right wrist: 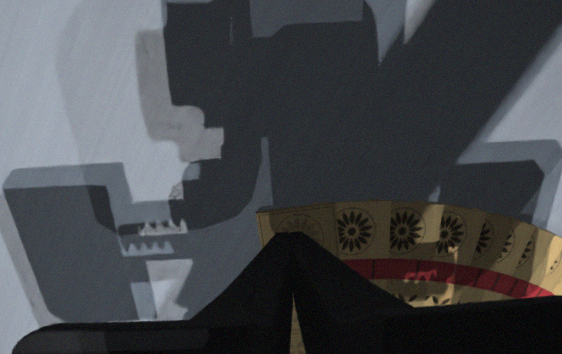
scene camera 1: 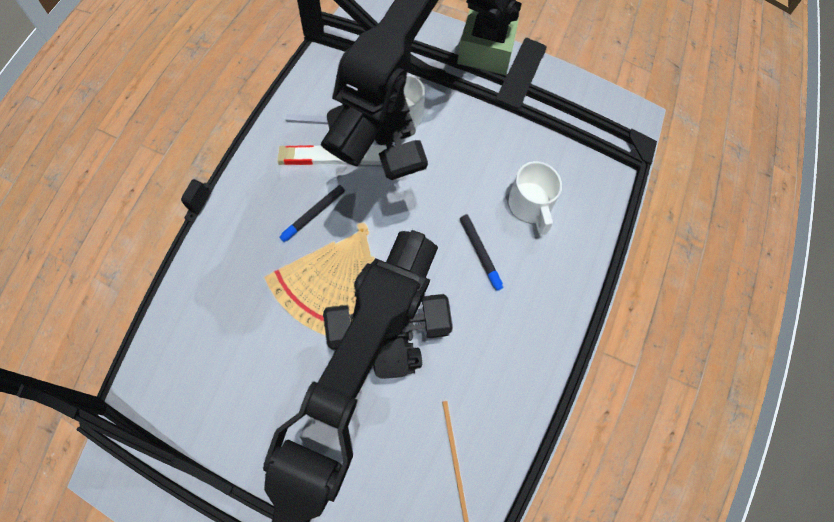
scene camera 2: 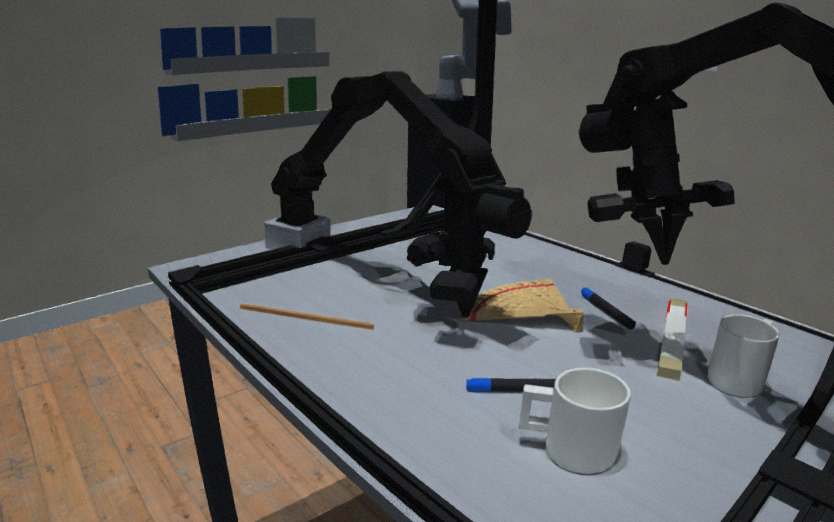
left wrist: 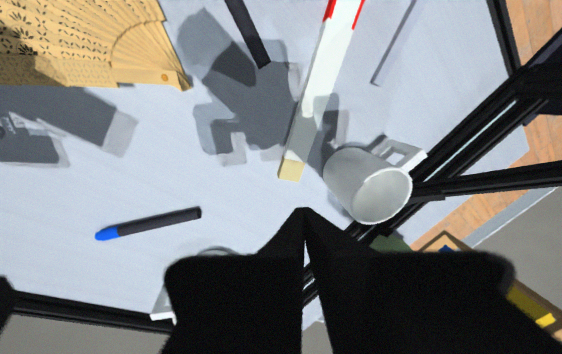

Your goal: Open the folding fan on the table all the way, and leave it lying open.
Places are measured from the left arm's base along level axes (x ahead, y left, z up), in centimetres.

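Where they show: left gripper, between the fingertips: [scene camera 1: 394, 131] [scene camera 2: 665, 264] [left wrist: 302, 213]; right gripper, between the fingertips: [right wrist: 289, 245] [scene camera 2: 465, 316]; left arm's base, origin of its link: [scene camera 1: 490, 28]; right arm's base, origin of its link: [scene camera 2: 297, 219].
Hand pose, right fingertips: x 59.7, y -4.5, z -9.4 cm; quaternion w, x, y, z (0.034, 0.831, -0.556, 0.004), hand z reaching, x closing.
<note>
Each offset is from my right fingertips to the top centre of the thing. "*": to the spot under its first point.
The folding fan [scene camera 1: 313, 277] [scene camera 2: 523, 299] [left wrist: 75, 30] [right wrist: 405, 230] lies spread into a broad wedge, with its red band near the outer rim. In scene camera 1 the right arm covers its lower right part; its pivot is at the top. My right gripper [scene camera 2: 466, 312] [right wrist: 289, 245] is shut and empty, its tips low at the fan's outer corner, over the patterned rim in the right wrist view. I cannot tell whether they touch it. My left gripper [scene camera 2: 665, 262] [left wrist: 302, 213] is shut and empty, high above the table, beyond the fan's pivot end.
Two white mugs {* dx -30.8, dy +19.0, dz +0.2 cm} [scene camera 1: 534, 192] [scene camera 2: 587, 421] {* dx -40.8, dy -4.1, dz +5.7 cm} [scene camera 2: 742, 355] [left wrist: 367, 185], two black pens with blue ends {dx -16.6, dy -17.8, dz +1.1 cm} [scene camera 1: 312, 212] {dx -17.1, dy +12.0, dz +1.1 cm} [scene camera 1: 481, 251] [scene camera 2: 608, 307], a long white box {dx -29.1, dy -15.4, dz +1.0 cm} [scene camera 2: 674, 335] [left wrist: 325, 65], a thin grey rod {dx -35.2, dy -24.6, dz +0.5 cm} [scene camera 1: 305, 120] [left wrist: 393, 44] and a wooden stick {dx +19.4, dy +16.7, dz +0.2 cm} [scene camera 1: 454, 458] [scene camera 2: 305, 316] lie or stand around the fan. A black frame [scene camera 1: 578, 363] edges the table.
</note>
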